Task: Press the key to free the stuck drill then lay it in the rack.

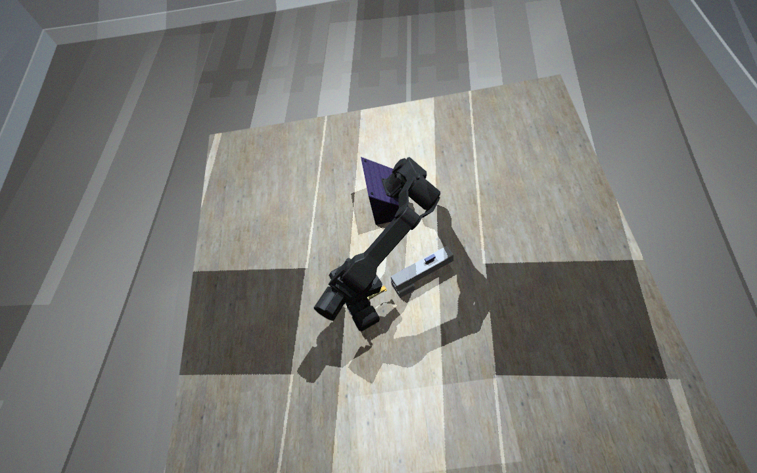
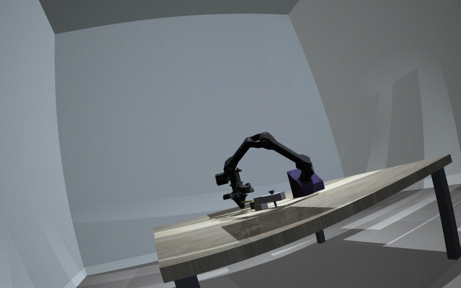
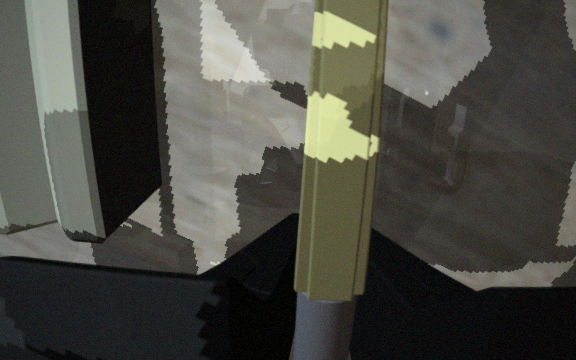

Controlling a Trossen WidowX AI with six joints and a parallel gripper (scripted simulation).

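My gripper tip is now 1 cm past the drill, 4 cm to the right of it and 3 cm below it. Also, from my gripper tip: rack 8 cm behind, 2 cm to the left; then dark key 6 cm behind, 23 cm to the left, 3 cm above; then grey housing block 5 cm behind, 20 cm to the left, 2 cm above.
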